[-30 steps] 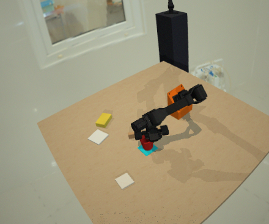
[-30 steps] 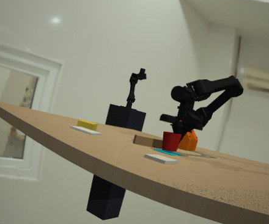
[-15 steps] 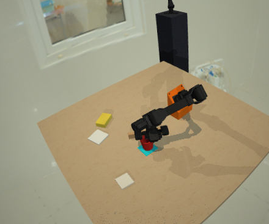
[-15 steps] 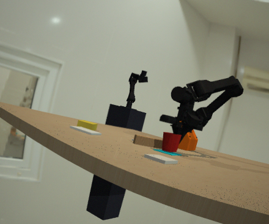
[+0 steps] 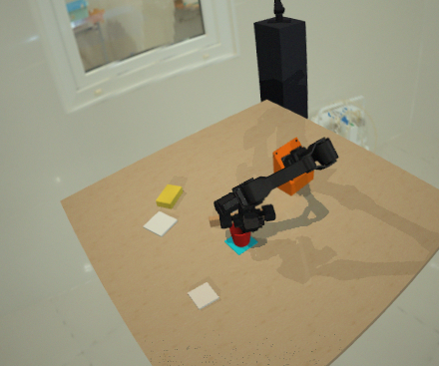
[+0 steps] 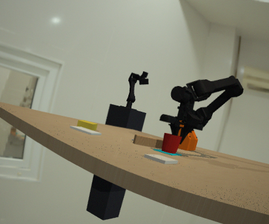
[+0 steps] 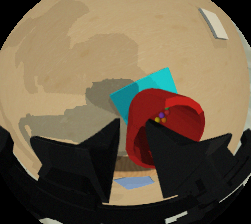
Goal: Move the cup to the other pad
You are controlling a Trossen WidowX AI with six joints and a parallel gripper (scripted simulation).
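The red cup is 3 cm ahead of my gripper tip and 2 cm to the right of it. The rest, counted from my gripper tip: wooden bar: 3 cm behind, 11 cm to the right, 3 cm below; then blue pad: 8 cm behind, 20 cm to the right, 5 cm below; then cyan pad: 3 cm ahead, 2 cm to the right, 5 cm below.
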